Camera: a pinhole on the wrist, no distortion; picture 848 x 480 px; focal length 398.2 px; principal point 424.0 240.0 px. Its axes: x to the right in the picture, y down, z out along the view. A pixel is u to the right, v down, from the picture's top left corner.
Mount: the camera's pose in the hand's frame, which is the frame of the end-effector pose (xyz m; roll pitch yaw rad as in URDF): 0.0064 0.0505 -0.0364 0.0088 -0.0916 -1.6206
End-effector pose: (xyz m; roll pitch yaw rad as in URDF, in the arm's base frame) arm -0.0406 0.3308 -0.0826 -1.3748 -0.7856 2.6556
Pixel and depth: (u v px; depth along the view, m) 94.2 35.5 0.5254
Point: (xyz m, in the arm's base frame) -0.4215 -0.0812 -0.5715
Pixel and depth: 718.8 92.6 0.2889
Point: 0.0307 0.0225 -0.0344
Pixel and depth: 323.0 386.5 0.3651
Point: -0.3574 0.1060 -0.0546
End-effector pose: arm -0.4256 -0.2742 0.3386 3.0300 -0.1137 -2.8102
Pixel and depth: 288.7 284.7 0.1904
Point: -0.5159 -0.1499 0.2109
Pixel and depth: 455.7 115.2 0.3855
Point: -0.3842 -0.1544 -0.0127
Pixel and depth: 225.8 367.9 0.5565
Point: -0.7953 0.0439 -0.0861
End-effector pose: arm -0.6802 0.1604 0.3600 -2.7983 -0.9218 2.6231
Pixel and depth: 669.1 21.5 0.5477
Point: -1.0070 -0.0996 -0.1502
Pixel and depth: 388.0 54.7 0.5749
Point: -0.9370 0.2841 -0.1829
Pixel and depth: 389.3 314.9 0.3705
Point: -0.9639 0.3170 0.2096
